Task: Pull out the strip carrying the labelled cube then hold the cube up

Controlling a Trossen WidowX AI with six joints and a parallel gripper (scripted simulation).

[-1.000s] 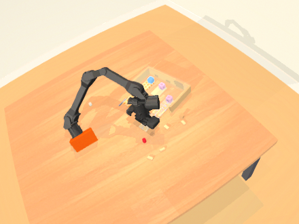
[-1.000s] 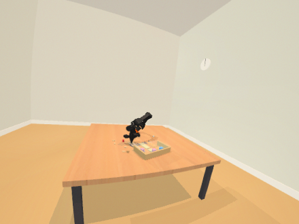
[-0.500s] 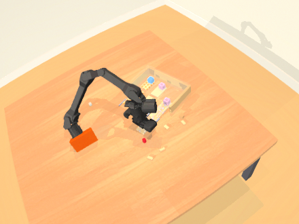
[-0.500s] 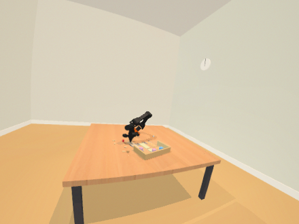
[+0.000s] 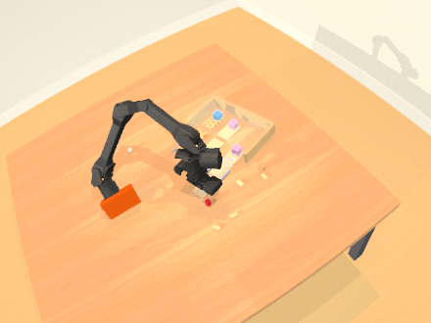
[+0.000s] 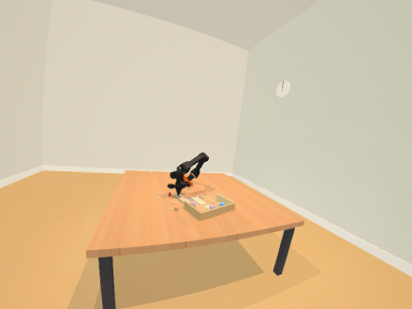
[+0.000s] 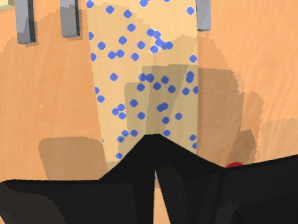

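My gripper tip is now 7 cm to the left of the red piece, 1 cm below it and 1 cm past it. Round my gripper tip: blue-dotted strip: 9 cm ahead, 3 cm to the left; then plain yellow strip: 14 cm to the left, 11 cm ahead; then orange-dotted strip: 23 cm to the left, 9 cm ahead.
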